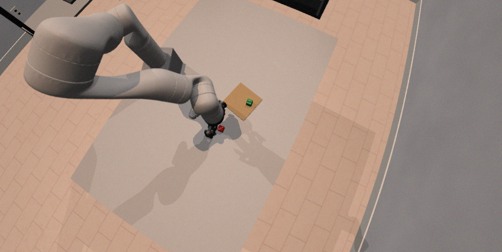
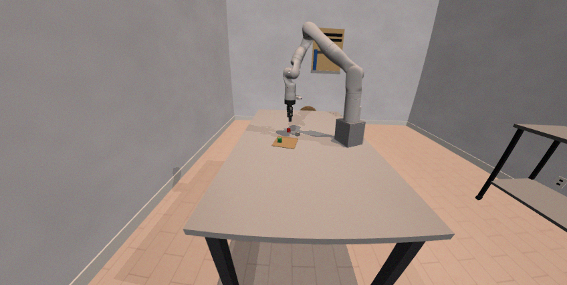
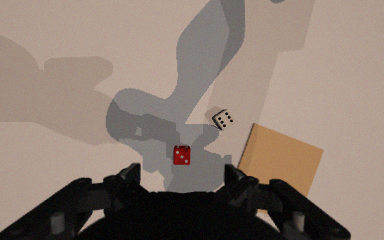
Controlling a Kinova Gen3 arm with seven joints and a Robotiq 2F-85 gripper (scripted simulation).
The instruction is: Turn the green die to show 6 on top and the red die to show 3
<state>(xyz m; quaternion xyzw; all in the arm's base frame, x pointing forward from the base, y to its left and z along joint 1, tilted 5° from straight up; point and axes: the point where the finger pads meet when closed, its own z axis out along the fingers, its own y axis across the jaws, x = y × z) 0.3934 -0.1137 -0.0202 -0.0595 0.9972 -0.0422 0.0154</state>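
The red die lies 9 cm below my hand. Also, from my hand: white die (9 cm below, 6 cm to the left, 6 cm behind); then green die (17 cm to the left, 9 cm below, 6 cm ahead); then tan mat (16 cm to the left, 10 cm below, 2 cm ahead).
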